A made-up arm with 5 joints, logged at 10 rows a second.
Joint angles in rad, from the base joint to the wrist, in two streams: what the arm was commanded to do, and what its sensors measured. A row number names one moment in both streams.
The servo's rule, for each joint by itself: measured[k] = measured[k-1] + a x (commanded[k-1-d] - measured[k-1]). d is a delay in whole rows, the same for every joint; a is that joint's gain. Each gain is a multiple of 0.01, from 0.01 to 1. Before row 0 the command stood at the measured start. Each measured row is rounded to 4 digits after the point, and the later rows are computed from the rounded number. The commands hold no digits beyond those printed.
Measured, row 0:
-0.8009 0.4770 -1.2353 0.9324 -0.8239
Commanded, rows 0 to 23:
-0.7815 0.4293 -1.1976 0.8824 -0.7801
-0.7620 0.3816 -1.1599 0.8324 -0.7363
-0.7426 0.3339 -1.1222 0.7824 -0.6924
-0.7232 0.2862 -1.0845 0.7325 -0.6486
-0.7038 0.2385 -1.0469 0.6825 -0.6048
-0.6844 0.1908 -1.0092 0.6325 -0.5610
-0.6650 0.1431 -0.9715 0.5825 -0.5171
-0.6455 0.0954 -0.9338 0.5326 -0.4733
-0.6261 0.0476 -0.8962 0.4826 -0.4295
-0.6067 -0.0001 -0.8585 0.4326 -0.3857
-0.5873 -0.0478 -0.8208 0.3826 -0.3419
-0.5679 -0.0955 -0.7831 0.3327 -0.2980
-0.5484 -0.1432 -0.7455 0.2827 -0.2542
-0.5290 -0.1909 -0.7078 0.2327 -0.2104
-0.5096 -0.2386 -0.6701 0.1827 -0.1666
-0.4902 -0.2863 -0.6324 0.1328 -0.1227
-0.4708 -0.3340 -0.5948 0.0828 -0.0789
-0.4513 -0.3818 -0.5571 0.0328 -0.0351
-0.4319 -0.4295 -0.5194 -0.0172 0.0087
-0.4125 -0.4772 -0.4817 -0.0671 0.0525
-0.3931 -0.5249 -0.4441 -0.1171 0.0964
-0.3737 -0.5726 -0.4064 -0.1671 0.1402
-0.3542 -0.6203 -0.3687 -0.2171 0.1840
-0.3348 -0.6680 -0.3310 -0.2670 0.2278
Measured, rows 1 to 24:
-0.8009 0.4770 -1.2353 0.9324 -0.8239
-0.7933 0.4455 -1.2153 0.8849 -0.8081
-0.7811 0.4033 -1.1859 0.8350 -0.7823
-0.7661 0.3575 -1.1521 0.7850 -0.7499
-0.7494 0.3104 -1.1163 0.7351 -0.7134
-0.7316 0.2629 -1.0795 0.6851 -0.6743
-0.7132 0.2153 -1.0422 0.6351 -0.6335
-0.6944 0.1676 -1.0047 0.5851 -0.5916
-0.6753 0.1199 -0.9671 0.5352 -0.5490
-0.6561 0.0722 -0.9295 0.4852 -0.5060
-0.6368 0.0245 -0.8919 0.4352 -0.4627
-0.6175 -0.0232 -0.8542 0.3852 -0.4192
-0.5982 -0.0709 -0.8165 0.3353 -0.3756
-0.5788 -0.1186 -0.7789 0.2853 -0.3319
-0.5594 -0.1663 -0.7412 0.2353 -0.2882
-0.5400 -0.2140 -0.7035 0.1853 -0.2444
-0.5206 -0.2617 -0.6658 0.1354 -0.2006
-0.5012 -0.3094 -0.6282 0.0854 -0.1568
-0.4817 -0.3572 -0.5905 0.0354 -0.1130
-0.4623 -0.4049 -0.5528 -0.0146 -0.0692
-0.4429 -0.4526 -0.5151 -0.0645 -0.0254
-0.4235 -0.5003 -0.4775 -0.1145 0.0184
-0.4041 -0.5480 -0.4398 -0.1645 0.0622
-0.3846 -0.5957 -0.4021 -0.2145 0.1060
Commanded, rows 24 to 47:
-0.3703 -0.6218 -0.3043 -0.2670 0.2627
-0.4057 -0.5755 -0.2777 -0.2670 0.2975
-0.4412 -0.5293 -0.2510 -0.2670 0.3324
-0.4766 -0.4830 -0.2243 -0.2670 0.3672
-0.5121 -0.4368 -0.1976 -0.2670 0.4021
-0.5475 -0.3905 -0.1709 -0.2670 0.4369
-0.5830 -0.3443 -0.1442 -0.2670 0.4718
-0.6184 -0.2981 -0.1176 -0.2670 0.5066
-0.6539 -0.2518 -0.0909 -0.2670 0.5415
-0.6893 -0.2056 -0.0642 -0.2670 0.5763
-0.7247 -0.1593 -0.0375 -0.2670 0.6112
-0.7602 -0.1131 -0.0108 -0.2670 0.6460
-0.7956 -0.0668 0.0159 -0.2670 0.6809
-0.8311 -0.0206 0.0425 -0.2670 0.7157
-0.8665 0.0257 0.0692 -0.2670 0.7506
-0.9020 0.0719 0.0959 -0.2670 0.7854
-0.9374 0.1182 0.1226 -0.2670 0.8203
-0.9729 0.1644 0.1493 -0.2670 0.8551
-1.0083 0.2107 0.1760 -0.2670 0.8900
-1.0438 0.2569 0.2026 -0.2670 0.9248
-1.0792 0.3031 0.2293 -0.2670 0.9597
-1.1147 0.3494 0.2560 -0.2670 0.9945
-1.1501 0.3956 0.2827 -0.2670 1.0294
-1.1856 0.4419 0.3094 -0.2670 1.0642
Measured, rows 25 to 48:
-0.3652 -0.6434 -0.3644 -0.2644 0.1498
-0.3672 -0.6291 -0.3325 -0.2669 0.1904
-0.3822 -0.5937 -0.3035 -0.2670 0.2290
-0.4052 -0.5512 -0.2757 -0.2670 0.2662
-0.4330 -0.5062 -0.2485 -0.2670 0.3026
-0.4638 -0.4604 -0.2215 -0.2670 0.3384
-0.4964 -0.4143 -0.1947 -0.2670 0.3739
-0.5302 -0.3681 -0.1679 -0.2670 0.4091
-0.5646 -0.3219 -0.1412 -0.2670 0.4442
-0.5994 -0.2756 -0.1145 -0.2670 0.4792
-0.6345 -0.2294 -0.0878 -0.2670 0.5142
-0.6697 -0.1831 -0.0611 -0.2670 0.5491
-0.7050 -0.1369 -0.0344 -0.2670 0.5840
-0.7403 -0.0906 -0.0077 -0.2670 0.6189
-0.7757 -0.0444 0.0189 -0.2670 0.6537
-0.8111 0.0019 0.0456 -0.2670 0.6886
-0.8466 0.0481 0.0723 -0.2670 0.7234
-0.8820 0.0944 0.0990 -0.2670 0.7583
-0.9175 0.1406 0.1257 -0.2670 0.7931
-0.9529 0.1869 0.1524 -0.2670 0.8280
-0.9884 0.2331 0.1790 -0.2670 0.8628
-1.0238 0.2793 0.2057 -0.2670 0.8977
-1.0593 0.3256 0.2324 -0.2670 0.9325
-1.0947 0.3718 0.2591 -0.2670 0.9674

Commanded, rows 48 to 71:
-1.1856 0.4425 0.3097 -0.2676 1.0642
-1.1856 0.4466 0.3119 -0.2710 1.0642
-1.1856 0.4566 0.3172 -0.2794 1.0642
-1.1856 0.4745 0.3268 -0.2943 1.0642
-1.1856 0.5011 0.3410 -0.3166 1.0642
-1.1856 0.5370 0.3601 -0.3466 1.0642
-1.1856 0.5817 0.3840 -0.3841 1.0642
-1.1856 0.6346 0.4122 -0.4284 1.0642
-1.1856 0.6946 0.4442 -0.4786 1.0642
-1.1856 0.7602 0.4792 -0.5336 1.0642
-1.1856 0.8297 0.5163 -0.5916 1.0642
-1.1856 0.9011 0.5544 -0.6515 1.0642
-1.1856 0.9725 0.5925 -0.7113 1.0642
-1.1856 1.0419 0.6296 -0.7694 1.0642
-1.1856 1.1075 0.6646 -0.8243 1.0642
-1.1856 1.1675 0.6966 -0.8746 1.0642
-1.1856 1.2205 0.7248 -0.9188 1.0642
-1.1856 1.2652 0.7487 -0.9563 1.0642
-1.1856 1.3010 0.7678 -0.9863 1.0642
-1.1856 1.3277 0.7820 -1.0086 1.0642
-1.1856 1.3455 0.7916 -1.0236 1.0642
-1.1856 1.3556 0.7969 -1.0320 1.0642
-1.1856 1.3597 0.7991 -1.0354 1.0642
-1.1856 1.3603 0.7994 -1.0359 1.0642
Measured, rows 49 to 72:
-1.1302 0.4181 0.2858 -0.2670 1.0022
-1.1518 0.4342 0.2985 -0.2676 1.0245
-1.1650 0.4424 0.3056 -0.2708 1.0388
-1.1730 0.4518 0.3117 -0.2790 1.0479
-1.1779 0.4668 0.3197 -0.2935 1.0538
-1.1809 0.4894 0.3310 -0.3154 1.0575
-1.1827 0.5208 0.3464 -0.3450 1.0599
-1.1838 0.5610 0.3663 -0.3821 1.0614
-1.1845 0.6096 0.3906 -0.4261 1.0624
-1.1849 0.6657 0.4190 -0.4760 1.0630
-1.1852 0.7281 0.4509 -0.5307 1.0634
-1.1854 0.7952 0.4856 -0.5886 1.0637
-1.1855 0.8651 0.5221 -0.6484 1.0639
-1.1855 0.9360 0.5594 -0.7082 1.0640
-1.1855 1.0059 0.5966 -0.7663 1.0641
-1.1855 1.0730 0.6326 -0.8214 1.0641
-1.1855 1.1354 0.6665 -0.8719 1.0641
-1.1855 1.1916 0.6974 -0.9165 1.0641
-1.1855 1.2402 0.7246 -0.9543 1.0641
-1.1855 1.2803 0.7475 -0.9847 1.0641
-1.1855 1.3116 0.7658 -1.0074 1.0641
-1.1855 1.3340 0.7795 -1.0228 1.0641
-1.1855 1.3483 0.7887 -1.0315 1.0641
-1.1855 1.3558 0.7942 -1.0352 1.0641

